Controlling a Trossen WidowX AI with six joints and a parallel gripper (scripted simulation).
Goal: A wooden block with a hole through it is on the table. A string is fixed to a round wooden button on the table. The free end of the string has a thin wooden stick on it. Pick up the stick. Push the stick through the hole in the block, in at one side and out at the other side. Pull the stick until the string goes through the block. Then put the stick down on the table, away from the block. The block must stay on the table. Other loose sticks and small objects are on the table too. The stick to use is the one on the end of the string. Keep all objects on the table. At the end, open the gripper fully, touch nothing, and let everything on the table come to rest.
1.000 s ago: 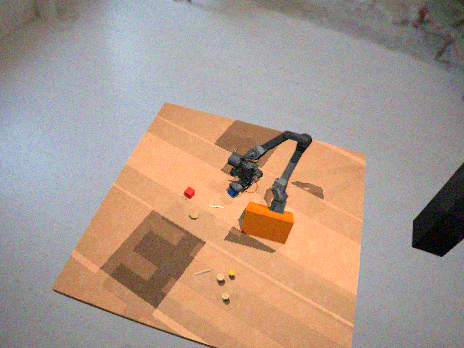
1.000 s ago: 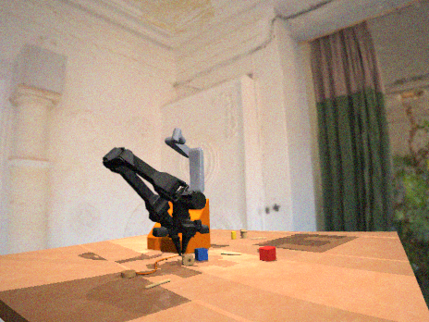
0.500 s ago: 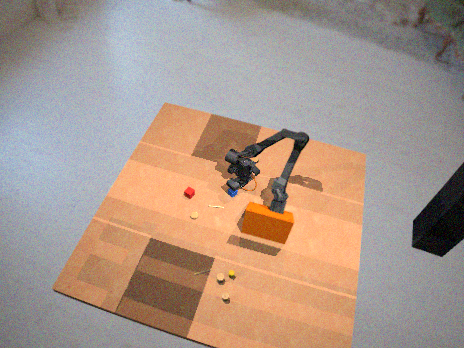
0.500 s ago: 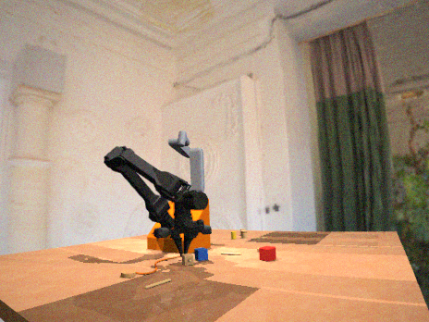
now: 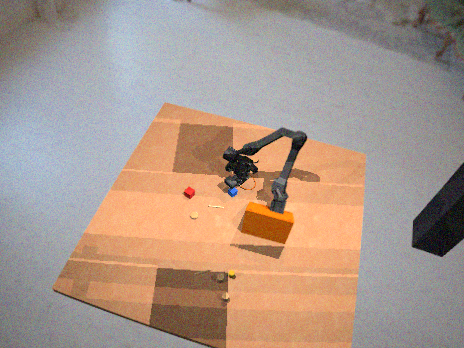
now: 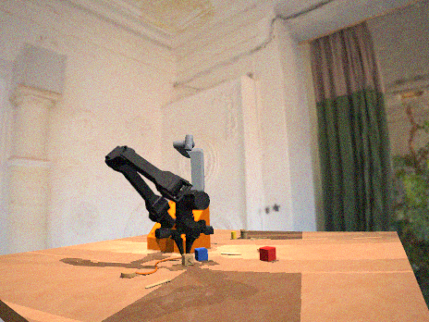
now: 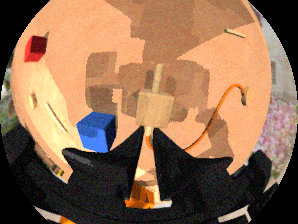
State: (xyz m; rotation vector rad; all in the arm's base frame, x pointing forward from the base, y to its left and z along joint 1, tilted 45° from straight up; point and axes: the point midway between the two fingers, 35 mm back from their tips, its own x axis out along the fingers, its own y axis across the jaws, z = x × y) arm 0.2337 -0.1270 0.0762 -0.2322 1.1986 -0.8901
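Right now my gripper tip is 10 mm to the left of the thin wooden stick and 10 mm short of it. Also, from my gripper tip: small wooden block: 20 mm ahead, 10 mm to the right; wooden button: 200 mm to the right, 20 mm behind, 10 mm below; blue cube: 60 mm to the left, 20 mm ahead.
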